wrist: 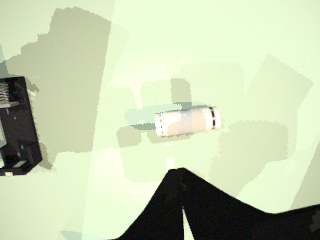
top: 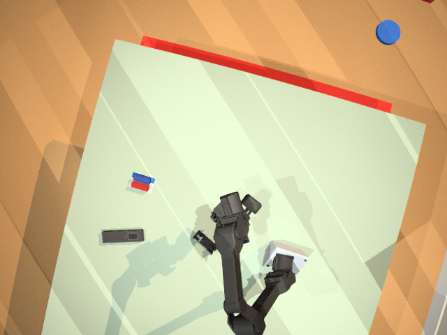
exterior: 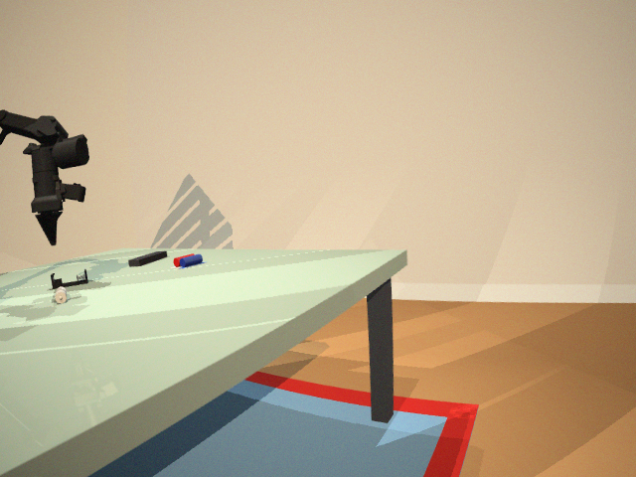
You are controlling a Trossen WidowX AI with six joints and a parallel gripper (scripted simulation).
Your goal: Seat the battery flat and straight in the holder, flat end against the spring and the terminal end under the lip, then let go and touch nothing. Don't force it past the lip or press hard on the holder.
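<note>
My gripper tip is now 10 cm above the white battery, 2 cm to the left of it and 1 cm past it. Also, from my gripper tip: flat black bar 41 cm ahead, 17 cm to the left, 10 cm below.
</note>
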